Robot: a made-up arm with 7 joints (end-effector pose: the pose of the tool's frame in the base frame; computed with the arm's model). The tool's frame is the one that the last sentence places. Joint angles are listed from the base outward.
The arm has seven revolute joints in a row. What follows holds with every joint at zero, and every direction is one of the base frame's.
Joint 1 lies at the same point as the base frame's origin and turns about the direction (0, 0.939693, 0.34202), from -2.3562 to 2.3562 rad.
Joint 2 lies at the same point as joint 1 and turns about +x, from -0.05 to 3.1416 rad.
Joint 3 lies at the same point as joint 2 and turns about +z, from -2.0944 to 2.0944 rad.
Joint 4 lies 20.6 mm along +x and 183.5 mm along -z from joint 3 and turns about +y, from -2.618 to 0.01 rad.
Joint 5 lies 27.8 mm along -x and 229.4 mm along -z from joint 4 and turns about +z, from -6.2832 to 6.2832 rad.
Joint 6 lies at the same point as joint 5 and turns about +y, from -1.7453 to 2.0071 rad.
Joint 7 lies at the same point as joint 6 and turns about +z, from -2.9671 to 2.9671 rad.
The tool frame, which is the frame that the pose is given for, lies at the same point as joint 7; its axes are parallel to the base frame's.
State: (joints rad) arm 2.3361 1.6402 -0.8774 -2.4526 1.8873 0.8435 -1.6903
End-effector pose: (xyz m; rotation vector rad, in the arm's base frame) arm -0.1882 -0.0206 0.0076 -1.7875 0.4956 0.3166
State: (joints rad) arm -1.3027 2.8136 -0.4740 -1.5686 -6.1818 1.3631 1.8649
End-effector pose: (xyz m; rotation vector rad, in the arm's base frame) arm -0.0314 0.1264 0.3006 -1.1127 2.2657 -1.3093
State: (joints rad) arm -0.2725 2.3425 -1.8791 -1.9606 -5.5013 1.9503 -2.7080
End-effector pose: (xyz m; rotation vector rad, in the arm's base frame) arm -0.0277 0.2539 -0.0942 -2.1459 1.5854 -1.4080
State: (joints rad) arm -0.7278 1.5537 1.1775 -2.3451 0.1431 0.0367 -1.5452
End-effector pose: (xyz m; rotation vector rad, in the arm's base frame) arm -0.0484 0.0423 0.1983 -2.2988 0.3538 -0.3702
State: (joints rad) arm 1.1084 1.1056 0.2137 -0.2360 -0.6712 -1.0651 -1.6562
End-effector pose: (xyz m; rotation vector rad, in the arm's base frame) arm -0.2421 0.3322 -0.0624 0.0521 0.4014 -2.6110
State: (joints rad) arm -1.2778 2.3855 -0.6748 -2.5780 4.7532 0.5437 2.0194
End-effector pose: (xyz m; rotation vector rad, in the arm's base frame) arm 0.1247 0.0140 0.1097 -1.1373 2.2886 1.8153
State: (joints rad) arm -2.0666 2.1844 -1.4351 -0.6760 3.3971 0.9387 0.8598
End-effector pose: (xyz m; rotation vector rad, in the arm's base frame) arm 0.0233 0.3674 0.1704 -2.4345 -1.1093 0.8671
